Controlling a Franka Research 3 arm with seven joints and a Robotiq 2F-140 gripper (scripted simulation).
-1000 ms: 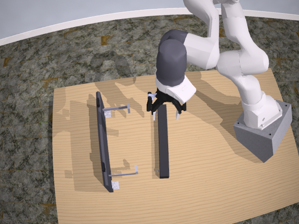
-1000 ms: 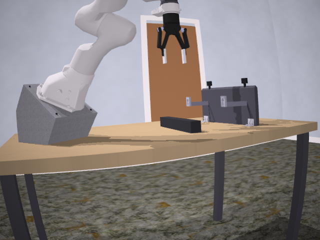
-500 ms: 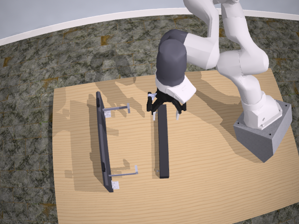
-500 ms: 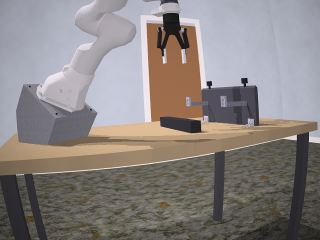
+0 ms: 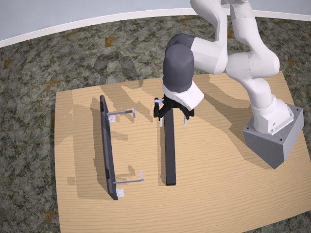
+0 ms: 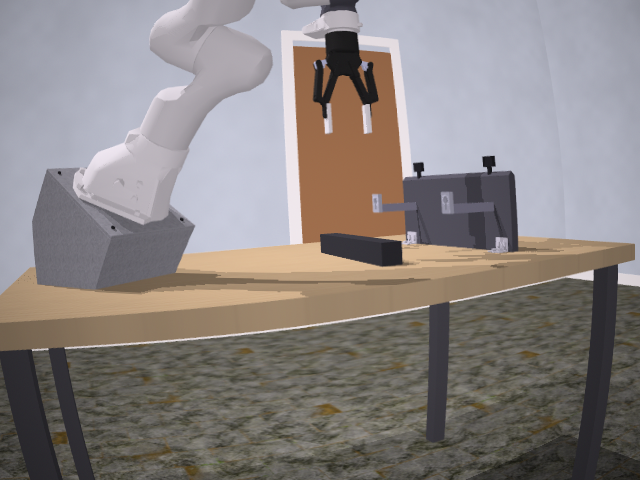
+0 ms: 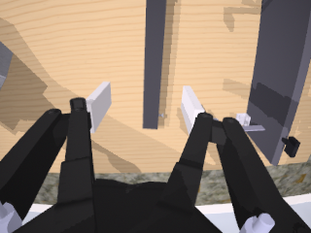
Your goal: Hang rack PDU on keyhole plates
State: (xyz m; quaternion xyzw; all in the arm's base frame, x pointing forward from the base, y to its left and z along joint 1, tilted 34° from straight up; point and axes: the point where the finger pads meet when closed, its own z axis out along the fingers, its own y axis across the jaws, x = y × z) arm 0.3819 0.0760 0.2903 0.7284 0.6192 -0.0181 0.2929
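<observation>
Now: the rack PDU 2 cm ahead of my hand and 27 cm below it. The rest, counted from my hand: dark upright panel: 28 cm ahead, 3 cm to the right, 21 cm below.
</observation>
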